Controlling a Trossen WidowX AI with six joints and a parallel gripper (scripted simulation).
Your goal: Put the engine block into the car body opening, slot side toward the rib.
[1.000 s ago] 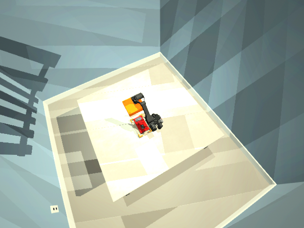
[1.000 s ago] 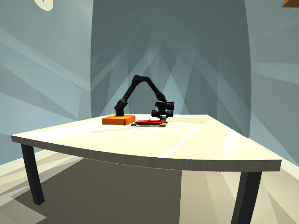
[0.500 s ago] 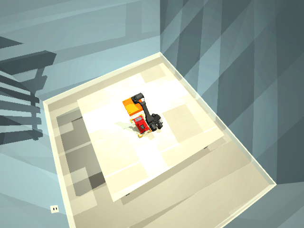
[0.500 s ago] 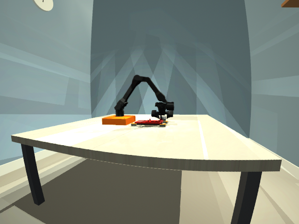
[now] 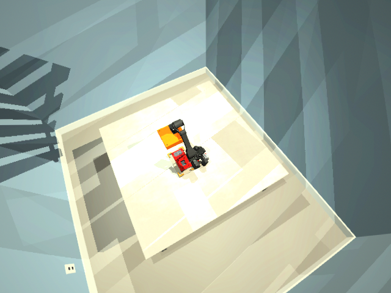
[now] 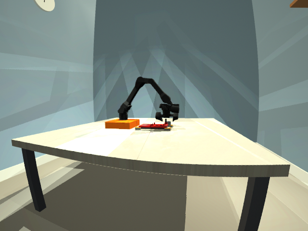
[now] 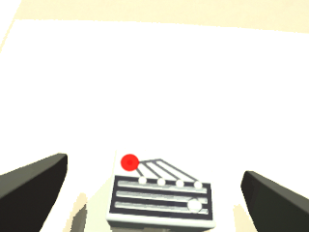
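Now: the engine block 1 cm to the right of my gripper tip and 2 cm below it. From my gripper tip the other things lie so: pale base plate: 8 cm behind, 19 cm to the right, 2 cm below.
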